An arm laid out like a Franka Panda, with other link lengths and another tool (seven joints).
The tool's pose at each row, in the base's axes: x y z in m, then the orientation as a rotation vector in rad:
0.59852, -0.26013, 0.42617, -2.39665, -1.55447, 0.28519
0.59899, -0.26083, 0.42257, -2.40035, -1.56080, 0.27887
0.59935, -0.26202, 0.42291, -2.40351, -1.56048, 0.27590
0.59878, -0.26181, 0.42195, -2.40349, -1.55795, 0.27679
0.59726, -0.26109, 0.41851, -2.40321, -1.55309, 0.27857
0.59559, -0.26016, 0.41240, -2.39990, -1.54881, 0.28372
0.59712, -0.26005, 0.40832, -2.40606, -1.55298, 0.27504
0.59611, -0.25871, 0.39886, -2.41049, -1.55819, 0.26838
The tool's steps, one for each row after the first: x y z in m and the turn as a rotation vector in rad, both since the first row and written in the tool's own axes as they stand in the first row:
-0.00038, 0.00186, 0.00317, -0.00758, 0.00037, -0.00230
-0.00133, 0.00252, 0.00260, -0.01059, 0.00123, -0.00102
-0.00135, 0.00226, 0.00371, -0.00911, 0.00160, 0.00037
-0.00125, 0.00181, 0.00751, -0.00606, 0.00234, 0.00297
-0.00097, 0.00202, 0.01390, -0.00009, 0.00183, 0.00426
-0.00017, 0.00463, 0.01729, -0.00912, 0.00358, 0.00393
0.00081, 0.00636, 0.02669, -0.01680, 0.00428, 0.00251

